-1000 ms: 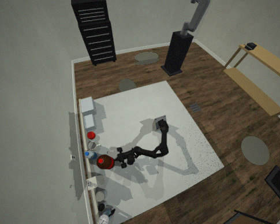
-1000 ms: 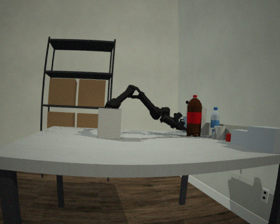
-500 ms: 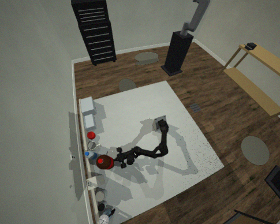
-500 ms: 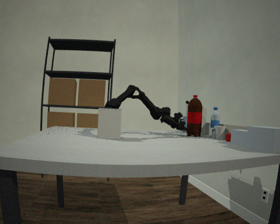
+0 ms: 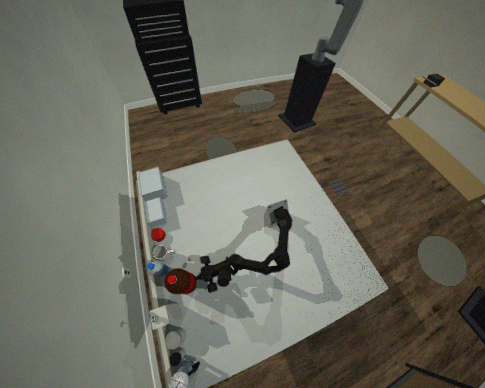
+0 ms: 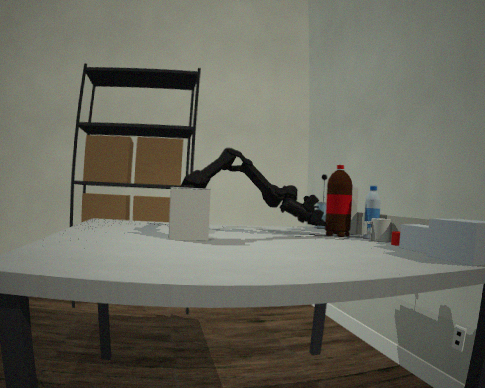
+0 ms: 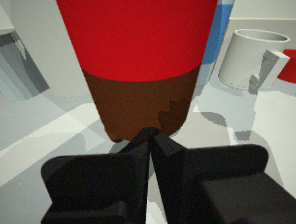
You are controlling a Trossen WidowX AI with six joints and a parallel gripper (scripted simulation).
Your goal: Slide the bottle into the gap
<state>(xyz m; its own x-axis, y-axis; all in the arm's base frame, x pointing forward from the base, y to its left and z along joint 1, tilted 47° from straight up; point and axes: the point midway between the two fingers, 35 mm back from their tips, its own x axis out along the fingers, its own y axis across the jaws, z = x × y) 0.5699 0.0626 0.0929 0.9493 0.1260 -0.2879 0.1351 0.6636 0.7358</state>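
My gripper is now 9 cm short of the brown cola bottle, 1 cm to the left of it and 9 cm below it. The rest, counted from my hand: french press 21 cm ahead, 35 cm to the left, 8 cm above; water bottle 18 cm ahead, 13 cm to the right, 4 cm above.
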